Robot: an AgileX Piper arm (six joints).
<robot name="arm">
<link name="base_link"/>
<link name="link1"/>
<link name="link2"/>
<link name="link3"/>
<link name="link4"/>
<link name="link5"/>
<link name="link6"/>
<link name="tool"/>
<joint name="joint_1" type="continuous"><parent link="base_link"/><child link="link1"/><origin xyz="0 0 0.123" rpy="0 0 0"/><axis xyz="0 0 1"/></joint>
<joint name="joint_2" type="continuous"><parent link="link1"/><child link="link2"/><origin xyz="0 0 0" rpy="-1.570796 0 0"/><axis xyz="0 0 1"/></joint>
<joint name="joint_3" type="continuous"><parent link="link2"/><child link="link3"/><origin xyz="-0.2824 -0.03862 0" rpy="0 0 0"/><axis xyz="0 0 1"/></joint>
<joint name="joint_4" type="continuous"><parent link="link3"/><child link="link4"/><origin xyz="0.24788 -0.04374 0" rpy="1.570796 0 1.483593"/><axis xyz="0 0 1"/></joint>
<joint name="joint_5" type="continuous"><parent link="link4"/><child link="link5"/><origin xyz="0 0 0" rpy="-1.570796 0 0"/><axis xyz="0 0 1"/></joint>
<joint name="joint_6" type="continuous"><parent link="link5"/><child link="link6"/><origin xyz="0 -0.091 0" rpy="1.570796 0 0"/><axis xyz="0 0 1"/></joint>
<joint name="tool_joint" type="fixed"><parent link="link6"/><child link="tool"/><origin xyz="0 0 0" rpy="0 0 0"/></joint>
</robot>
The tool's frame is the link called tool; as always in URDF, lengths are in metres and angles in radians. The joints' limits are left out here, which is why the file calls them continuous.
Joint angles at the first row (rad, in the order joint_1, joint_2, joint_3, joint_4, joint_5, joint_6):
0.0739 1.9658 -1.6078 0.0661 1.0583 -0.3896
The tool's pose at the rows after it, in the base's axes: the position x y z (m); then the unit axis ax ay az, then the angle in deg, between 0 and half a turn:
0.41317 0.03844 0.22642 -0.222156 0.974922 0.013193 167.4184
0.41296 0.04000 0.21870 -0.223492 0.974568 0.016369 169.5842
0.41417 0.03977 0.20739 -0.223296 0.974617 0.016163 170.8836
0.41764 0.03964 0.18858 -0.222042 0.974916 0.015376 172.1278
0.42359 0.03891 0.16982 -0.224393 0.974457 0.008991 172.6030
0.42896 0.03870 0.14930 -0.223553 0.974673 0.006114 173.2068
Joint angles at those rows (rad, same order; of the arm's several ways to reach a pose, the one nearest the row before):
0.0803 1.9854 -1.6078 0.0651 1.0676 -0.3931
0.0839 2.0031 -1.6078 0.0651 1.0880 -0.3921
0.0839 2.0242 -1.5976 0.0614 1.0790 -0.3914
0.0839 2.0621 -1.5846 0.0570 1.0492 -0.3891
0.0839 2.1069 -1.5834 0.0425 1.0097 -0.3891
0.0839 2.1557 -1.5834 0.0349 0.9703 -0.3851

